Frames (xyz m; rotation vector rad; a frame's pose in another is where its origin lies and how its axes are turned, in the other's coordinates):
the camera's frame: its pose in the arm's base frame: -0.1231 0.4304 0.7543 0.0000 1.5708 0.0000
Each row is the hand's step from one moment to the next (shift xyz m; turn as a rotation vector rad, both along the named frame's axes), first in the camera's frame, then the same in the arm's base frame.
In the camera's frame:
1: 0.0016 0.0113 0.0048 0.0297 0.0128 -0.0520
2: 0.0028 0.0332 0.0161 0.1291 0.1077 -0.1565
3: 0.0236 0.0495 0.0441 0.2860 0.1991 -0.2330
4: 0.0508 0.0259 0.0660 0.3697 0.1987 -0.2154
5: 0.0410 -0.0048 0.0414 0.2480 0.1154 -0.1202
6: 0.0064 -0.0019 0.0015 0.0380 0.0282 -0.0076
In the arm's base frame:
1: 0.0048 0.0113 -0.0016 -0.0520 0.0128 -0.0297
2: 0.0161 0.0332 -0.0028 -0.1565 0.1077 -0.1291
3: 0.0441 0.0495 -0.0236 -0.2330 0.1991 -0.2860
4: 0.0660 0.0259 -0.0508 -0.2154 0.1987 -0.3697
5: 0.0414 -0.0048 -0.0410 -0.1202 0.1154 -0.2480
6: 0.0015 -0.0019 -0.0064 -0.0076 0.0282 -0.0380

